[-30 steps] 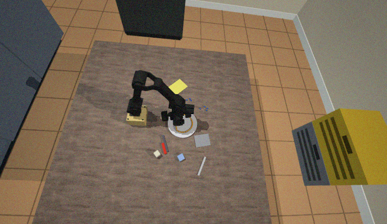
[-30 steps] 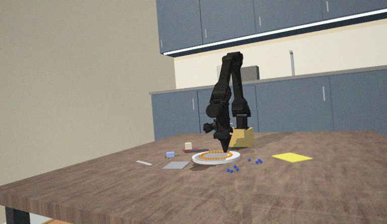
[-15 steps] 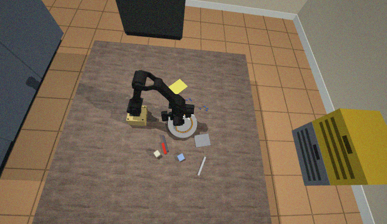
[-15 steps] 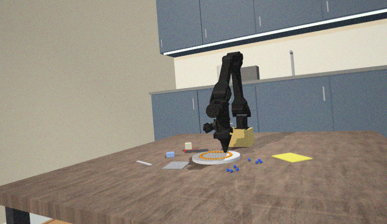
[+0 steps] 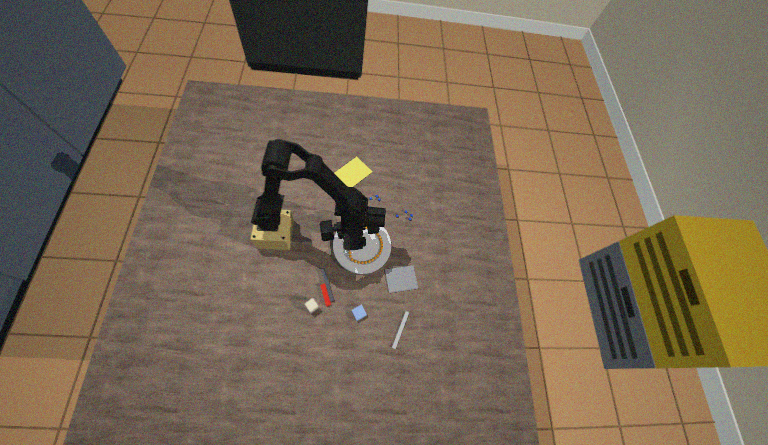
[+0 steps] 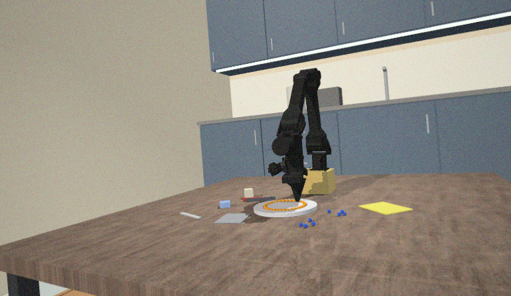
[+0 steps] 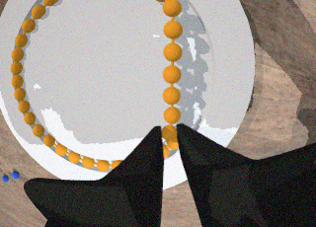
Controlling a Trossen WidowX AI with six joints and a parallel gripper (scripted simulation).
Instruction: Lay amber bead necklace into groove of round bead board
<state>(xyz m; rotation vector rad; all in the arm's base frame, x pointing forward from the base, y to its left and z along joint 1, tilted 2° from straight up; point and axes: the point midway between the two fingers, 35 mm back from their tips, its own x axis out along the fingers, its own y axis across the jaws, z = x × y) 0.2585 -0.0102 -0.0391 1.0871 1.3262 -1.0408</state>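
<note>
Now: gripper tip 6 cm past the red stick, 18 cm to the left of it and 1 cm above it. The rest, counted from my gripper tip: cream cube: 11 cm behind, 24 cm to the right; then light blue cube: 4 cm ahead, 25 cm to the right, 1 cm below; then grey square tile: 18 cm ahead, 14 cm to the right, 1 cm below.
</note>
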